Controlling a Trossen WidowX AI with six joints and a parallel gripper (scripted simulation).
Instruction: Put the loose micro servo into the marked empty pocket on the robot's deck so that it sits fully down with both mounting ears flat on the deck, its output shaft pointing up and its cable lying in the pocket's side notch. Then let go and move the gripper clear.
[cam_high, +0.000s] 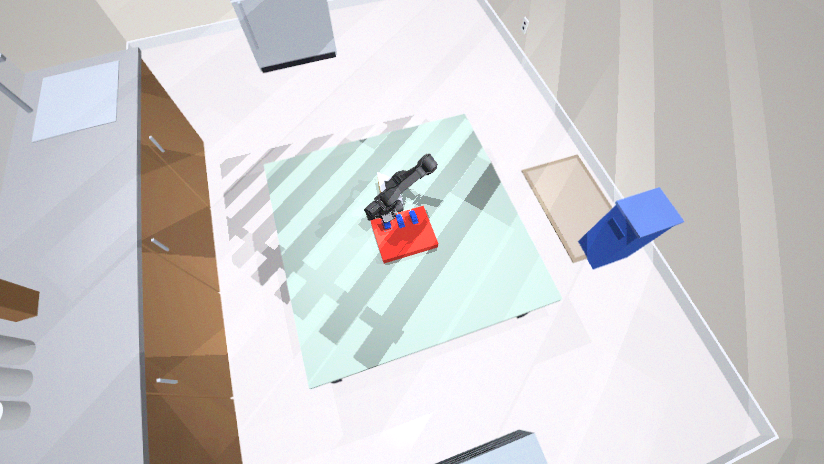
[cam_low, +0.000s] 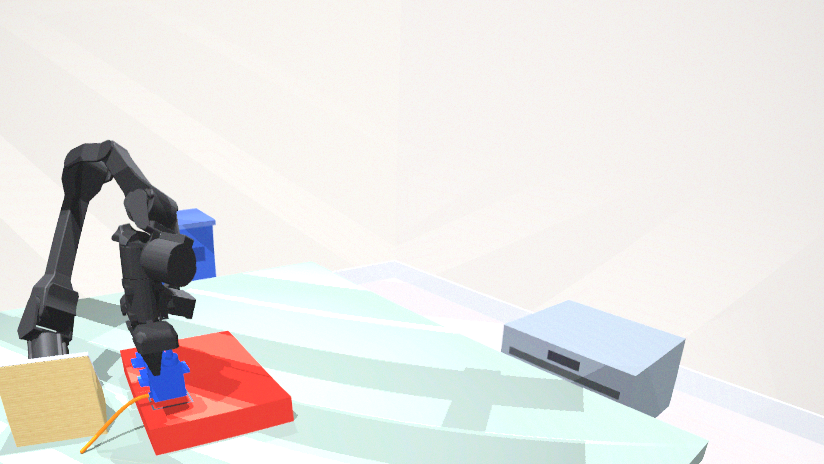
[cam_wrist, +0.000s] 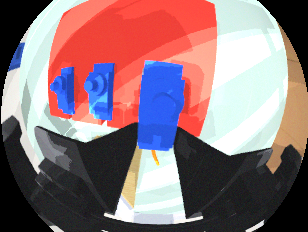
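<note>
My gripper tip is 12 cm short of the red deck, 9 cm to the right of it and 8 cm above it.
</note>
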